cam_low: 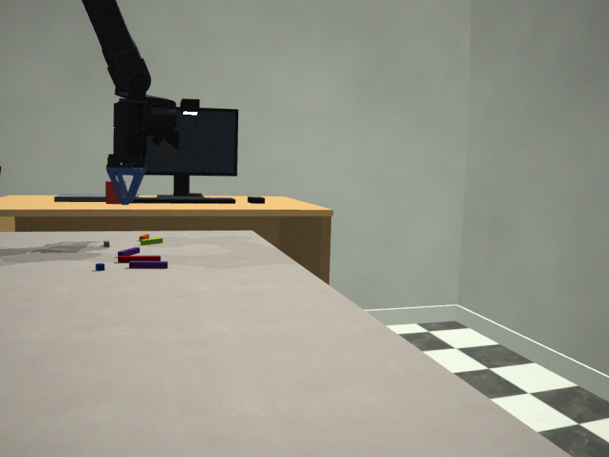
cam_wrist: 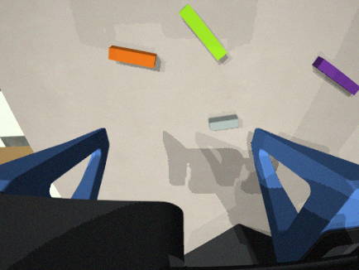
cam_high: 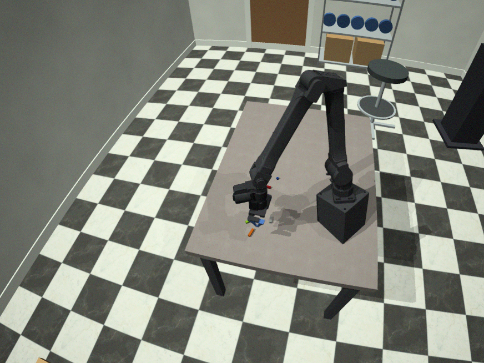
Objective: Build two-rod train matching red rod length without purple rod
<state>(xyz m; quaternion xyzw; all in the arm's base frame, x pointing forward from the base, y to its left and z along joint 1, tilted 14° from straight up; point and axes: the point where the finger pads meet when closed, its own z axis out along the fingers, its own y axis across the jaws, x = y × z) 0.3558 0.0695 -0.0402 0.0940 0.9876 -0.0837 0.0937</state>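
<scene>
My hand is 40 mm short of the orange rod, 30 mm to the right of it and 90 mm above it. From my hand the other things lie so: grey rod 50 mm behind, 40 mm to the right, 90 mm below; then lime rod 50 mm ahead, 30 mm to the right, 90 mm below; then purple rod 10 mm behind, 160 mm to the right, 90 mm below.
</scene>
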